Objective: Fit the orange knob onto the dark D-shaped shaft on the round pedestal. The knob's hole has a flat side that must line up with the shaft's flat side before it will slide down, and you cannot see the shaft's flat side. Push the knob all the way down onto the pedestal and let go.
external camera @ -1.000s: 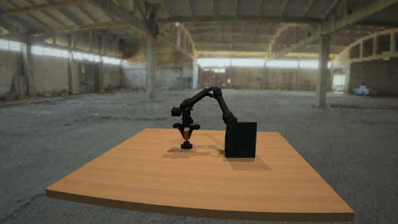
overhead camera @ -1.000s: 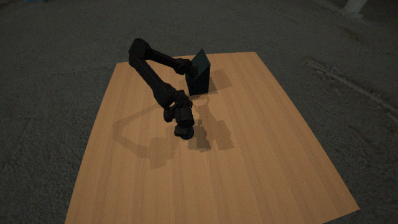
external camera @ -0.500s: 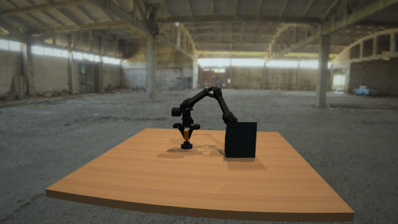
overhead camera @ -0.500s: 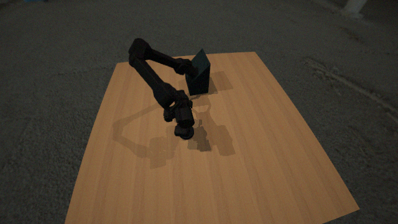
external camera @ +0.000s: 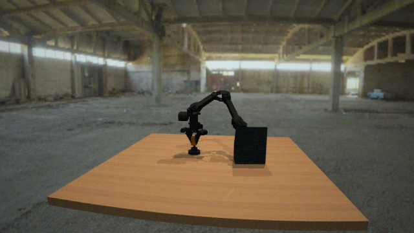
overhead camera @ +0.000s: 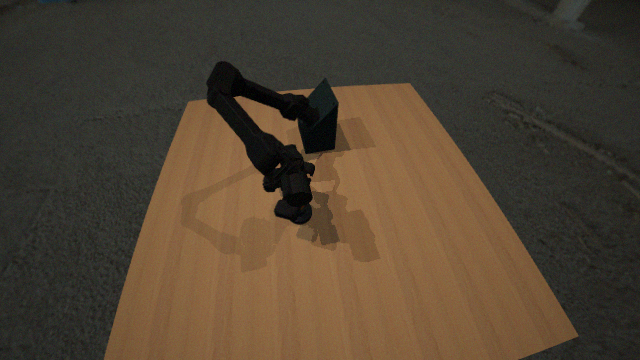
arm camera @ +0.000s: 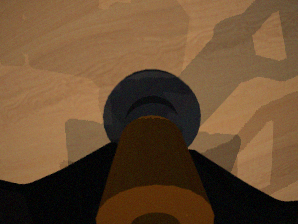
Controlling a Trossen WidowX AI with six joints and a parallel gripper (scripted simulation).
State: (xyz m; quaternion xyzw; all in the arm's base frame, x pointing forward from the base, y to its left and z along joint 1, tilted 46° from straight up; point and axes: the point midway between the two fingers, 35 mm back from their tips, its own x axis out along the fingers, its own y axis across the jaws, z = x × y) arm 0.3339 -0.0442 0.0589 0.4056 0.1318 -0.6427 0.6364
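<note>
Now: the orange knob 2 cm above my gripper tip. Also, from my gripper tip: dark round pedestal 4 cm below.
</note>
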